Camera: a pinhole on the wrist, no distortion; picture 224 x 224 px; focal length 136.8 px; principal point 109.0 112.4 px. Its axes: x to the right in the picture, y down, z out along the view. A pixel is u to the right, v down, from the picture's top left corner.
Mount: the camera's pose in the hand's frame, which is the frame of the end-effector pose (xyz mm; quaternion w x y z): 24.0 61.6 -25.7 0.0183 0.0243 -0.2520 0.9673
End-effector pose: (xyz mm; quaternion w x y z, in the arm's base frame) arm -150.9 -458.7 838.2 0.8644 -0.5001 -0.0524 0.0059
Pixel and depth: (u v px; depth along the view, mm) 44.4 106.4 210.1
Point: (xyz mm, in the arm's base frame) -36.8 -333.0 957.1
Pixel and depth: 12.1 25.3 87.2
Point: -64.2 -356.2 825.4
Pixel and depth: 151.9 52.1 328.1
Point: -241.2 -156.8 973.6
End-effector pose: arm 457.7 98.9 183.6 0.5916 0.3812 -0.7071 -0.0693
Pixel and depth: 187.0 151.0 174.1
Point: 391.8 60.1 61.6
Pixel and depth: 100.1 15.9 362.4
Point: 40.5 -17.7 179.9
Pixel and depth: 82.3 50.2 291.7
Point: 183.6 -41.0 194.7
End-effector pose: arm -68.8 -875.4 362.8 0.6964 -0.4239 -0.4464 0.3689
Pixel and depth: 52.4 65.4 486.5
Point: -419.1 -541.8 585.9
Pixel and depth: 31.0 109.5 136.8
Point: -117.6 -757.8 422.0
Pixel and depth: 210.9 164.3 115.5
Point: -138.9 -924.7 387.1
